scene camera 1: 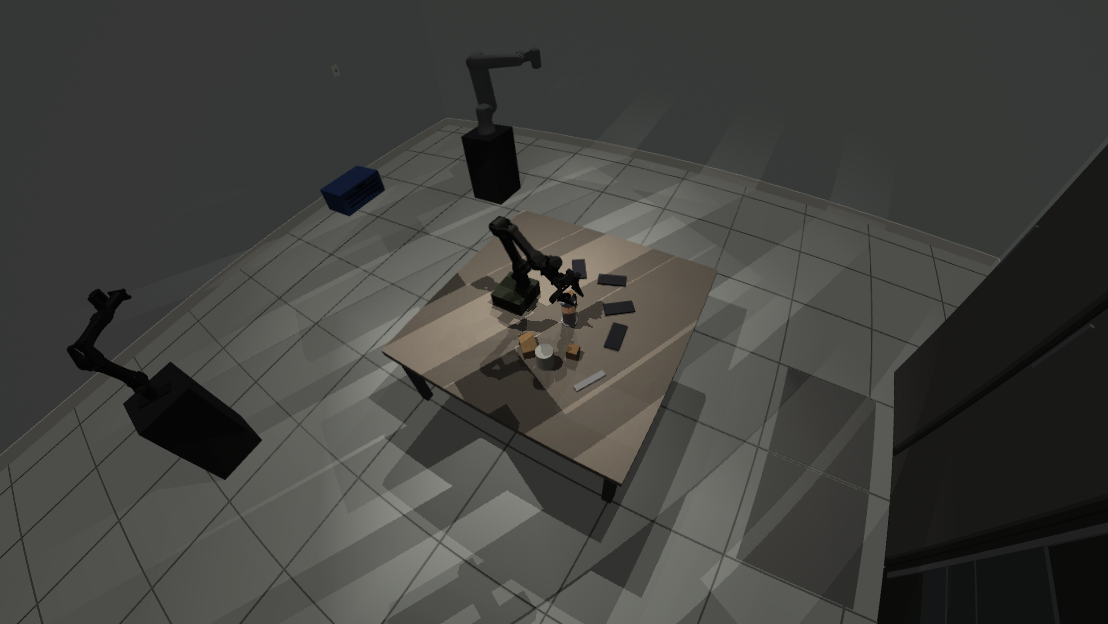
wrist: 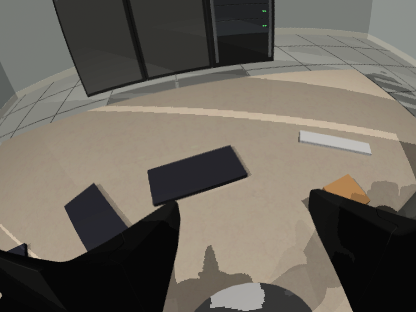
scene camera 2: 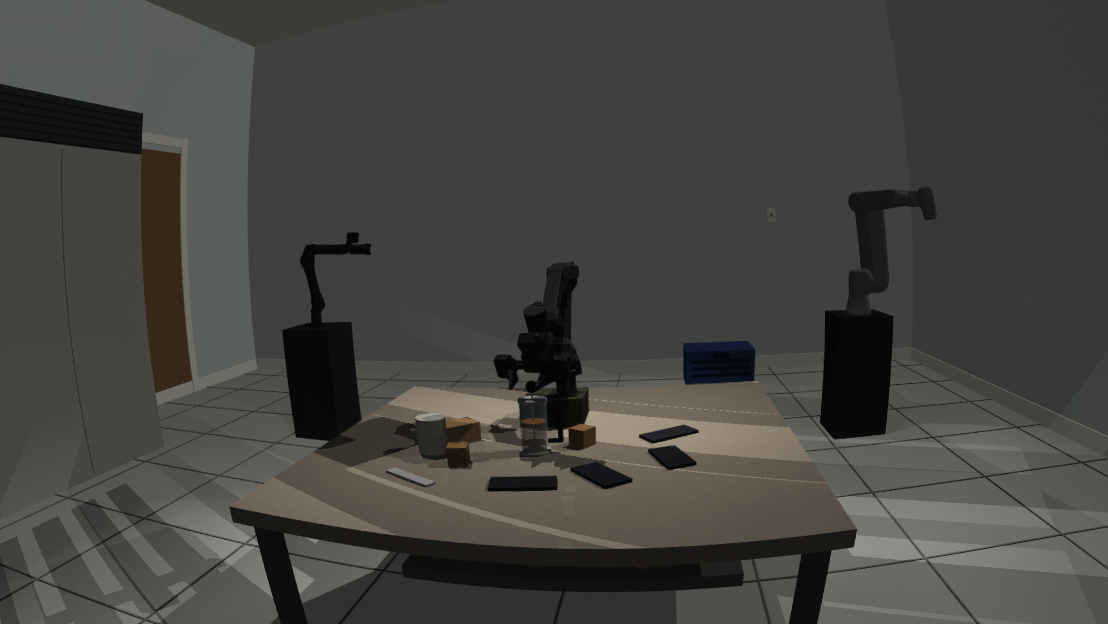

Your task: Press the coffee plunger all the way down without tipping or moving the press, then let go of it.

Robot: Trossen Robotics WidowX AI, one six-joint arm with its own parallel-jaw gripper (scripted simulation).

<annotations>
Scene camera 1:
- my gripper
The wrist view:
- my gripper
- grey bar
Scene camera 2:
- my gripper
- glass coffee press
</annotations>
